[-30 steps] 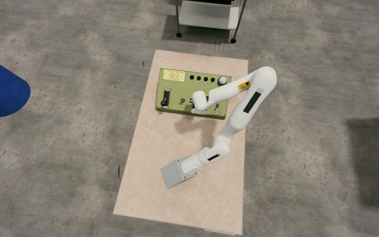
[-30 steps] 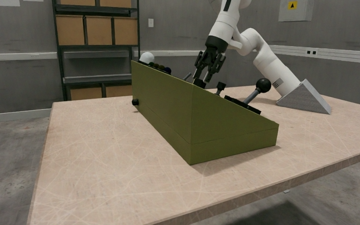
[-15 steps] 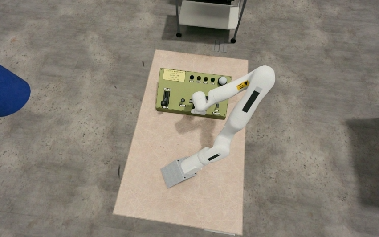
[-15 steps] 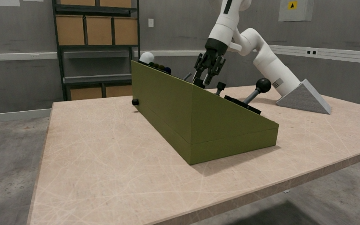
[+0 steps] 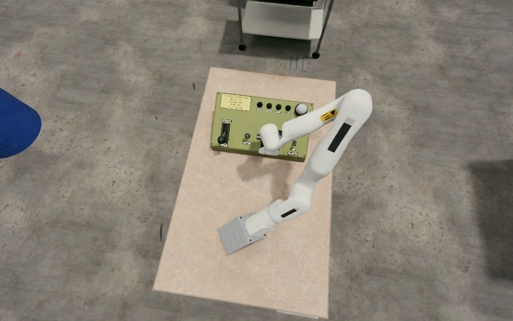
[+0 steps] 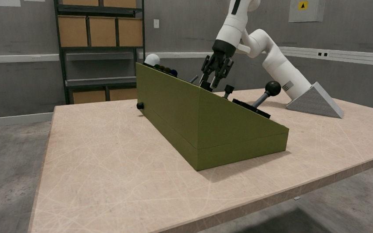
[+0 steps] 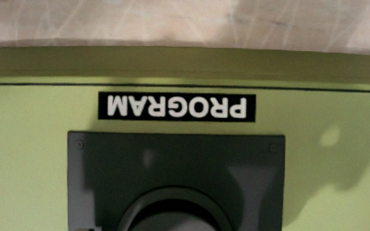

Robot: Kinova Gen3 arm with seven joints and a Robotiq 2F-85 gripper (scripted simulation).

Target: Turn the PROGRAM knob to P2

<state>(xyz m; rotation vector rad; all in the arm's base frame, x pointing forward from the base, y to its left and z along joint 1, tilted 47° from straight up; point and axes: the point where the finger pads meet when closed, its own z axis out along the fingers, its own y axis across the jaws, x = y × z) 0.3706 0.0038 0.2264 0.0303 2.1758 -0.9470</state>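
Right now the thin toggle is 4 cm behind my hand, 11 cm to the right of it and 1 cm below it. The rest, counted from my hand: black ball-topped lever: 6 cm ahead, 23 cm to the left; small black knob: 4 cm ahead, 11 cm to the left, 2 cm below.
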